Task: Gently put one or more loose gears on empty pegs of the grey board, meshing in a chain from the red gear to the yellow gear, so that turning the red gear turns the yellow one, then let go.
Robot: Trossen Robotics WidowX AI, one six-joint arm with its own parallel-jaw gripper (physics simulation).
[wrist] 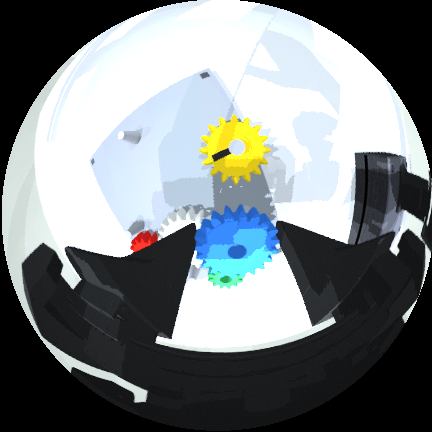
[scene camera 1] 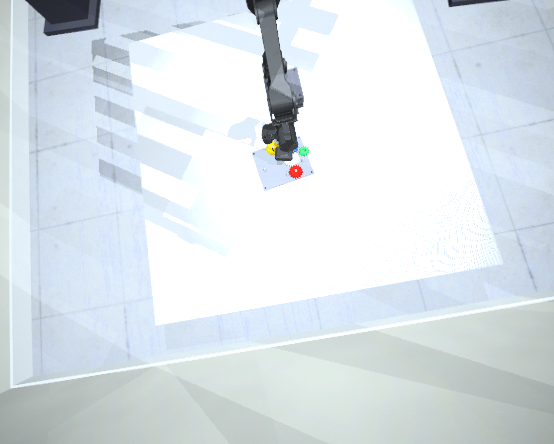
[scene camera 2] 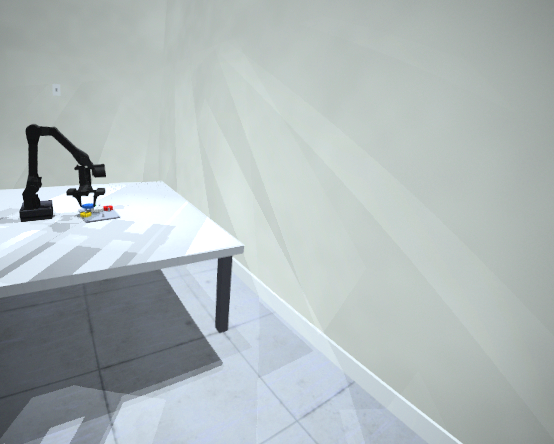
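Seen in the pictures: gripper, between the fingertips: (wrist: 236, 227) (scene camera 2: 87, 207); arm's base, origin of its link: (scene camera 2: 32, 207).
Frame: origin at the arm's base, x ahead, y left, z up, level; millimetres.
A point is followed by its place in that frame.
My gripper (wrist: 236, 227) @(z -23, x 260, y 25 mm) (scene camera 2: 88, 204) @(z -23, x 260, y 25 mm) is shut on the blue gear (wrist: 232, 237) @(z -11, x 264, y 26 mm) (scene camera 2: 88, 206) @(z -12, x 266, y 8 mm), held flat above the grey board (scene camera 1: 272, 177) @(z -48, x 374, y -38 mm) (wrist: 145, 170) @(z -48, x 336, y -31 mm) (scene camera 2: 104, 217) @(z -48, x 347, y -75 mm). The yellow gear (scene camera 1: 271, 149) @(z -31, x 263, y -35 mm) (scene camera 2: 85, 214) @(z -35, x 254, y -52 mm) (wrist: 235, 162) @(z -33, x 255, y -22 mm) sits on the board, ahead of the blue gear in the wrist view. The red gear (scene camera 1: 295, 172) @(z -31, x 366, y 55 mm) (scene camera 2: 108, 208) (wrist: 143, 241) @(z -33, x 356, y 37 mm) sits near the opposite side. A white gear (scene camera 1: 293, 161) @(z -33, x 320, y 50 mm) (wrist: 180, 220) @(z -33, x 306, y 18 mm) lies between the red and blue gears in the wrist view, partly hidden. The green gear (scene camera 1: 304, 150) @(z -48, x 270, y 97 mm) (wrist: 225, 280) @(z -34, x 278, y 102 mm) is partly hidden below the blue one in the wrist view.
A bare peg (scene camera 1: 265, 170) @(z -38, x 346, y -64 mm) (wrist: 130, 136) @(z -35, x 337, y -64 mm) stands on the board away from the gears. The robot's base (scene camera 2: 36, 211) @(z -10, x 28, y -44 mm) stands on the white table (scene camera 2: 190, 235) @(z -56, x 729, y -364 mm) behind the board. A dark block-like part (wrist: 377, 197) @(z -15, x 87, y 14 mm) shows at the right of the wrist view.
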